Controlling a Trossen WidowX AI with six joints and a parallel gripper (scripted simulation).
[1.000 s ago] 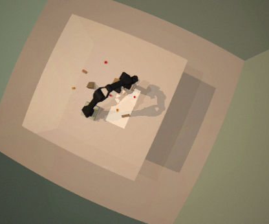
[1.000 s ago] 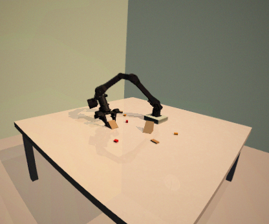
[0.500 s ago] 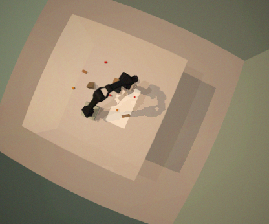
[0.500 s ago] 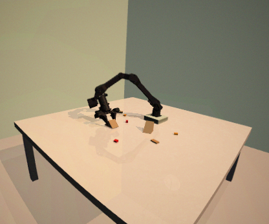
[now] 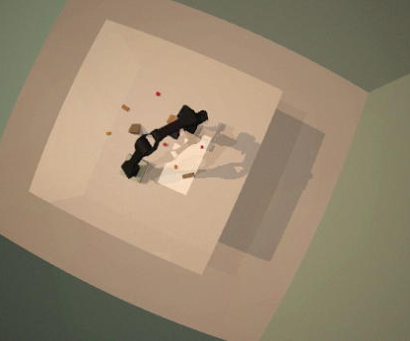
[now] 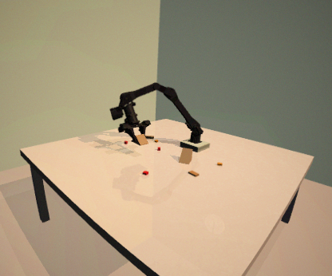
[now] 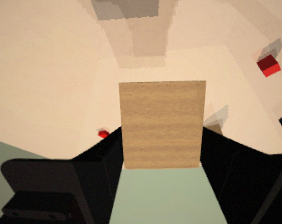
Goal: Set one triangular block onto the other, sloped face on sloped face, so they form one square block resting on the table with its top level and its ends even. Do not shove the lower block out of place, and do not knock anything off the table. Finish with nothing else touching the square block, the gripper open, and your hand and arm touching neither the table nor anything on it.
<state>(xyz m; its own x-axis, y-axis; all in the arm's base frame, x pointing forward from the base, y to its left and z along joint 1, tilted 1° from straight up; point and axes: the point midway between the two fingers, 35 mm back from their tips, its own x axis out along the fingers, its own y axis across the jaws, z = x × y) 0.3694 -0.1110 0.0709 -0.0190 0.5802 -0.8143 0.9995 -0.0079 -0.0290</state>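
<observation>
Now: the brown piece 60 mm behind my gripper tip, 340 mm to the left of it and 80 mm below it. The rest, counted from my gripper tip: wooden triangular block (10 mm above).
</observation>
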